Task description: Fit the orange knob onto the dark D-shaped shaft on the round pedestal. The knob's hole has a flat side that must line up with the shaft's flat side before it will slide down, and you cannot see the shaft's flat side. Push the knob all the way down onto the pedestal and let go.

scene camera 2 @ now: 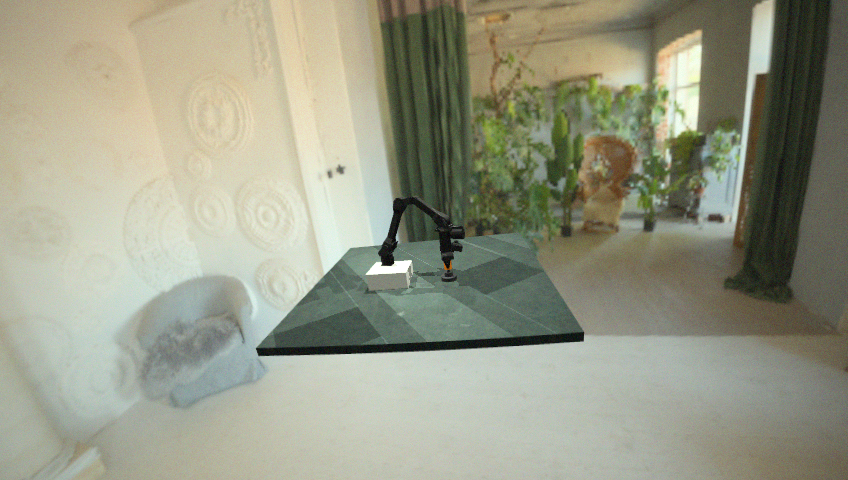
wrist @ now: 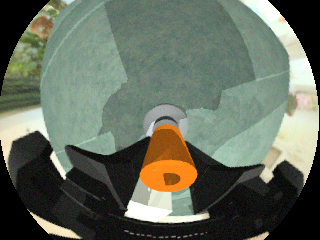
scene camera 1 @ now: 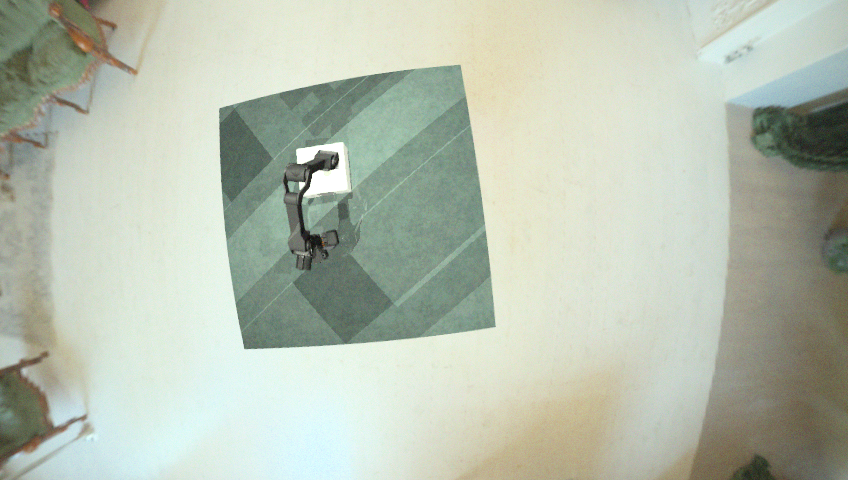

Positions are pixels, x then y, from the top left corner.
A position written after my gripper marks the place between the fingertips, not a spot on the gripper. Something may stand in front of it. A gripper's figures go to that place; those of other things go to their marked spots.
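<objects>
An orange knob [wrist: 168,167] is 5 cm from the lens, and my gripper [wrist: 166,141] is 10 cm from the lens. A round pedestal [wrist: 164,113] is 14 cm from the lens, so the orange knob is nearer to the lens than the round pedestal. The marked spots on the orange knob and the round pedestal are 10 cm apart.
</objects>
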